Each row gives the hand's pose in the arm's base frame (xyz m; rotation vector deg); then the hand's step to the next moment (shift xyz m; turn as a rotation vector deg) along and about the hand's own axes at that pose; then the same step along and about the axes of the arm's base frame.
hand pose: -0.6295 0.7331 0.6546 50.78 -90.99 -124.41
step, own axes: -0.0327 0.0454 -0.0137 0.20 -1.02 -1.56
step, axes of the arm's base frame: 0.0287 -0.0067 0.0495 0.96 -0.93 -1.32
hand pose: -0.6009 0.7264 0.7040 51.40 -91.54 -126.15
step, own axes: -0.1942 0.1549 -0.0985 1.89 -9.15 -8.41
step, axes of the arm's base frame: 0.1905 -0.0215 0.1862 5.01 -4.18 -10.74
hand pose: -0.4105 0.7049 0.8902 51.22 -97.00 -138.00
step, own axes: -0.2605 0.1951 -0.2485 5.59 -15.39 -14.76
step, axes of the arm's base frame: 0.2854 -0.1894 0.2244 6.73 -8.45 -19.22
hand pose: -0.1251 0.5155 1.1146 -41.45 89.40 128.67
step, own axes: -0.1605 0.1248 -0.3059 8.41 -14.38 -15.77
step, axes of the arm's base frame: 0.1366 -0.3252 0.1025 4.12 -9.84 -20.31
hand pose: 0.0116 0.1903 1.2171 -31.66 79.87 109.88
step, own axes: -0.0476 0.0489 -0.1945 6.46 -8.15 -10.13
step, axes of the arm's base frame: -0.0155 -0.2055 -0.0003 1.13 -6.22 -13.07
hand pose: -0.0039 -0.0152 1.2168 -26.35 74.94 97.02
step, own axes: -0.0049 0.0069 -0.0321 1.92 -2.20 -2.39
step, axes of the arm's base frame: -0.0106 -0.0312 -0.0043 0.30 -1.29 -3.53
